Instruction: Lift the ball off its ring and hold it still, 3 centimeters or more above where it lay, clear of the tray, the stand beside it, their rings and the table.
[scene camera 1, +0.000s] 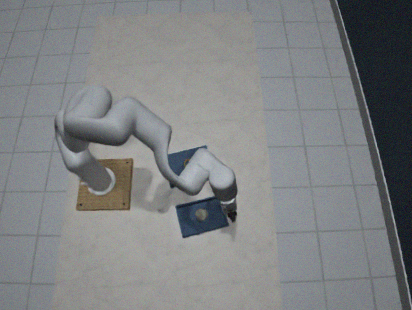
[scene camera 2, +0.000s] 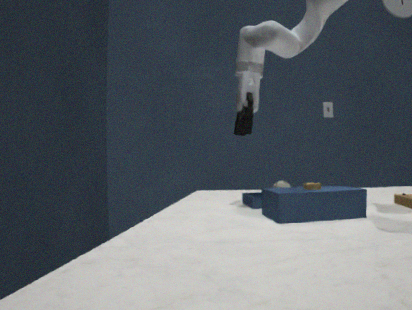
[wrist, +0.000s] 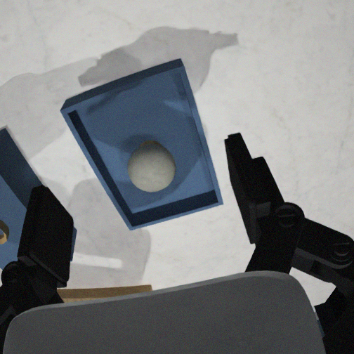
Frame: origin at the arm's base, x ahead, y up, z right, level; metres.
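Seen in the pictures: gripper, between the fingertips: (scene camera 2: 242, 134); arm's base, origin of its link: (scene camera 1: 101, 181).
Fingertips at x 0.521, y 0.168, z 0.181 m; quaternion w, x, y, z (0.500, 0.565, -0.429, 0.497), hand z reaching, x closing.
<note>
Pixels of each thing's top centre, then the offset from my fingertips to it. "spot": a spot on its surface instead.
- pale ball, centre of its top: (scene camera 2: 281, 180) (scene camera 1: 201, 213) dx -0.103, dy -0.123, dz -0.004 m
- low blue tray, centre of its top: (scene camera 2: 281, 193) (scene camera 1: 201, 215) dx -0.103, dy -0.159, dz -0.004 m
- tan ring, a spot on its surface: (scene camera 2: 312, 186) spot: dx -0.140, dy -0.122, dz -0.237 m
A pale ball (scene camera 1: 201, 214) (scene camera 2: 282, 184) (wrist: 151, 167) rests inside the low blue tray (scene camera 1: 189, 228) (scene camera 2: 252, 200) (wrist: 165, 110). A sliver of its tan ring (wrist: 150, 142) shows behind the ball in the wrist view; the rest is hidden. My gripper (scene camera 1: 232, 216) (scene camera 2: 243, 134) (wrist: 138, 180) is open and empty, pointing down, well above the table. In scene camera 1 it appears at the tray's right edge. In the wrist view the ball appears between the two black fingers, far below them.
The taller blue stand (scene camera 1: 177, 161) (scene camera 2: 314, 205) (wrist: 12, 202) is beside the tray, with a tan ring (scene camera 2: 312, 186) (wrist: 4, 234) on top. My arm partly covers it in scene camera 1. The arm's base stands on a wooden board (scene camera 1: 120, 195) (scene camera 2: 403, 200).
</note>
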